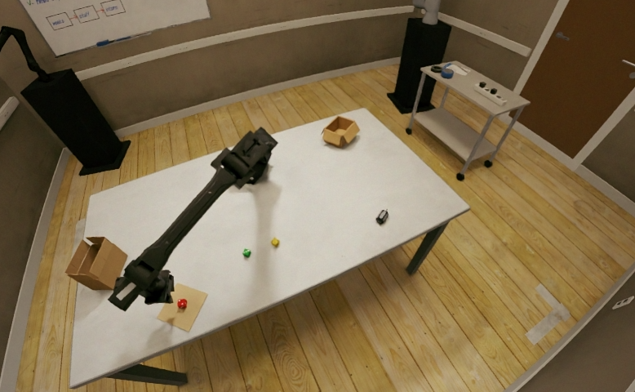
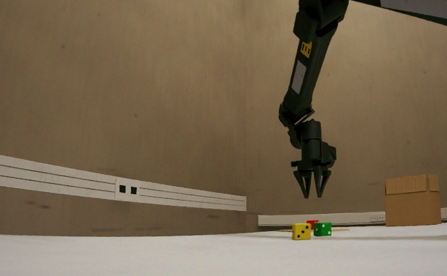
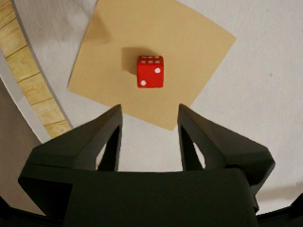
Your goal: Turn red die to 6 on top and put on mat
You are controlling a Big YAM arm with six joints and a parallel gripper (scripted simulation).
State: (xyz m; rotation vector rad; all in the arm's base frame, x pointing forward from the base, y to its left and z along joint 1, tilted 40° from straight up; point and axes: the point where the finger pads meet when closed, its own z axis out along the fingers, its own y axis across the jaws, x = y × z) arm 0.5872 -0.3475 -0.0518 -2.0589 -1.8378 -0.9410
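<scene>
My gripper is now 8 cm above the red die. From my hand the other things lie so: tan mat (9 cm below); green die (16 cm behind, 24 cm to the left, 8 cm below); cardboard box (18 cm behind, 33 cm to the right, 3 cm below).
</scene>
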